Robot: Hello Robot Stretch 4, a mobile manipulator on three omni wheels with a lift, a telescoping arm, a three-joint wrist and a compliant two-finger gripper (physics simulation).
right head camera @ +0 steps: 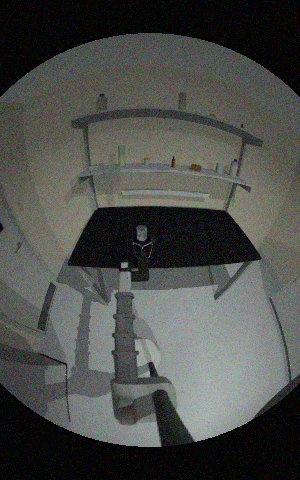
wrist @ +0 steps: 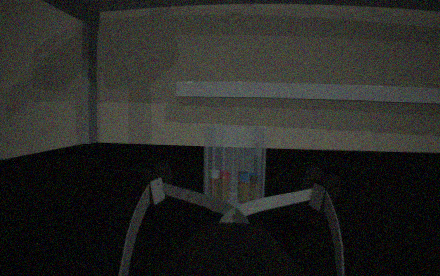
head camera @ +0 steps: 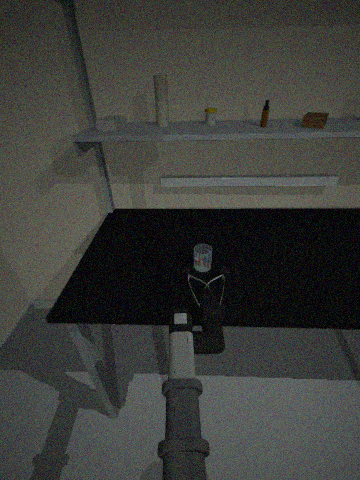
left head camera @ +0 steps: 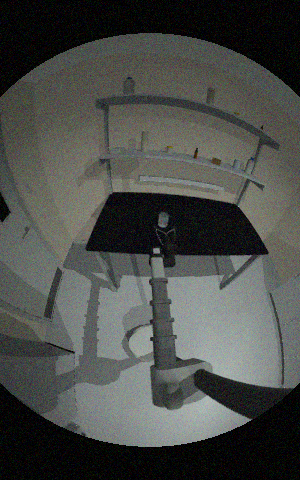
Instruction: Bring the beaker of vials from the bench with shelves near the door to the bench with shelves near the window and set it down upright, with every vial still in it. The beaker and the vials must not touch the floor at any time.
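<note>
The clear beaker (head camera: 203, 257) (left head camera: 163, 219) (right head camera: 142, 232) (wrist: 235, 162) stands upright on the black bench top (head camera: 280, 270) (left head camera: 215, 225) (right head camera: 200, 240). Several vials with white, red and blue caps show inside it in the wrist view. My gripper (head camera: 206, 271) (left head camera: 165, 228) (right head camera: 143, 241) (wrist: 237, 179) is open, its fingers spread wider than the beaker. It is low over the bench top, on the near side of the beaker, with the beaker centred between and slightly beyond the dark fingertips. The fingertips are hard to see against the black top.
A grey shelf (head camera: 225, 132) (left head camera: 165, 155) (right head camera: 150, 171) above the bench's back holds a tall cylinder (head camera: 161, 100), a yellow-lidded jar (head camera: 210, 116), an amber bottle (head camera: 265, 115) and a brown box (head camera: 315, 120). A pale rail (head camera: 250, 181) (wrist: 310, 91) runs along the wall below. A side wall stands left.
</note>
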